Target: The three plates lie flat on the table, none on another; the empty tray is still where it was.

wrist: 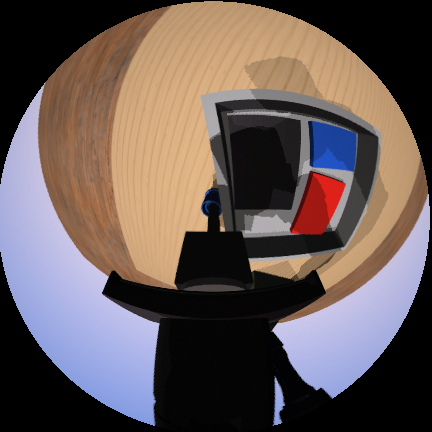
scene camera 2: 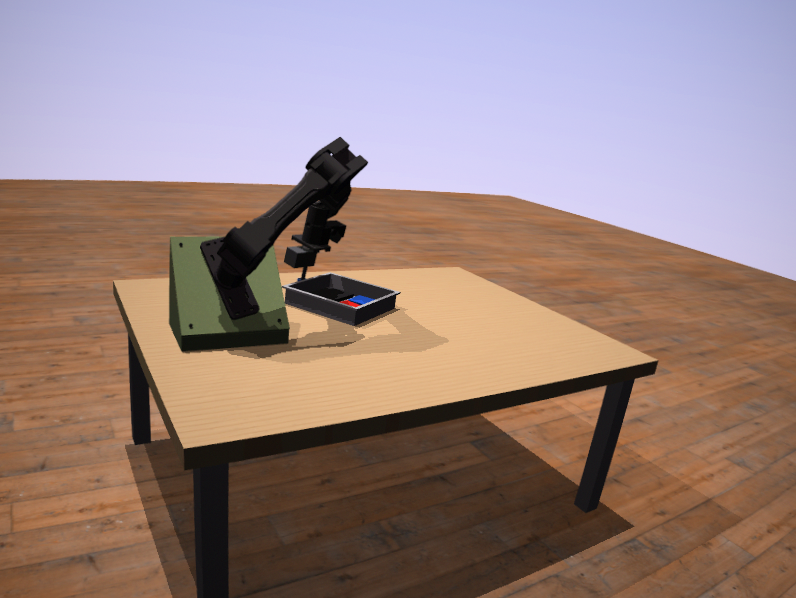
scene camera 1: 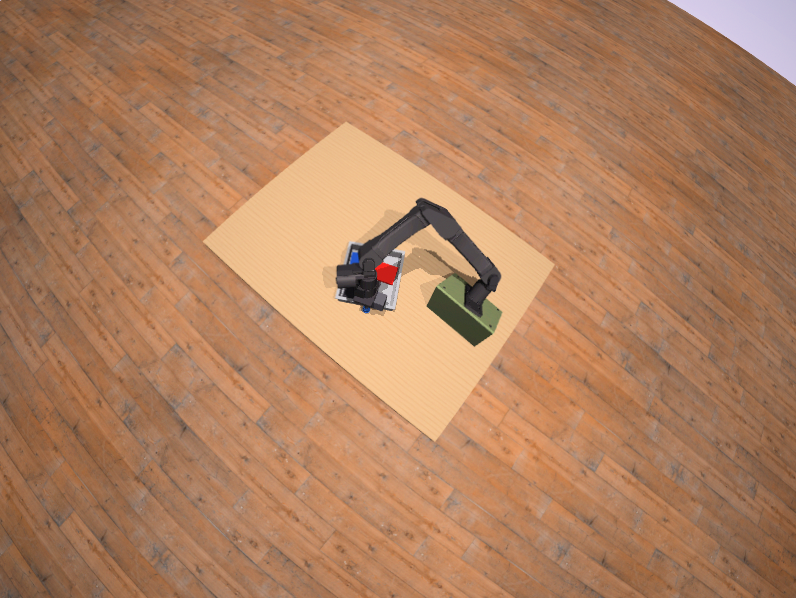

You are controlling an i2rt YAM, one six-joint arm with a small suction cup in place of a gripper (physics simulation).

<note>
My suction cup (scene camera 2: 304, 256) is stuck to a grey tray (scene camera 2: 297, 294). Also in view: a blue plate (wrist: 330, 146), a red plate (wrist: 321, 194) and a black plate (wrist: 265, 149).
The grey tray shows as well in the wrist view (wrist: 266, 234) and in scene camera 1 (scene camera 1: 396, 258). My suction cup is seen too in the wrist view (wrist: 211, 195).
</note>
